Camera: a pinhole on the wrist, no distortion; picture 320 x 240 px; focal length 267.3 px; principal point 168.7 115.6 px. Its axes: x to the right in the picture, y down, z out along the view. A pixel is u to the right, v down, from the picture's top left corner.
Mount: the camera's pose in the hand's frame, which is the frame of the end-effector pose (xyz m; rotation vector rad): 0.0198 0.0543 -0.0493 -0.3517 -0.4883 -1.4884
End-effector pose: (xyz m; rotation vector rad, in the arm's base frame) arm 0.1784 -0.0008 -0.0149 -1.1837 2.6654 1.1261
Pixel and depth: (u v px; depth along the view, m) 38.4 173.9 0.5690
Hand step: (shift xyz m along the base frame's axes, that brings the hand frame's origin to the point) -0.5243 0.4011 0.1100
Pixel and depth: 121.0 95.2 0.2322
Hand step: -0.1534 0.1855 0.0382
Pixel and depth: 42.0 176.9 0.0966
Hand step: -0.1198 0.0519 0.0702
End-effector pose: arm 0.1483 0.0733 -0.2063 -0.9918 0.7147 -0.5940
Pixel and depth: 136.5 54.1 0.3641
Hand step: 0.1505 0.3128 -0.1341
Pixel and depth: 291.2 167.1 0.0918
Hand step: 0.0667 0.0346 -0.0481
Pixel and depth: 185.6 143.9 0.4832
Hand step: 0.3443 0.3040 -0.1173
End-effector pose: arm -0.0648 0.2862 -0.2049 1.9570 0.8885 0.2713
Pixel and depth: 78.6 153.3 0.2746
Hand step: 0.2260 -0.1550 0.1483
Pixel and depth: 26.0 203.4 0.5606
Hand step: 0.5423 -0.2752 0.3248
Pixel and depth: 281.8 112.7 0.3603
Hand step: 0.2136 -0.2675 -0.0892
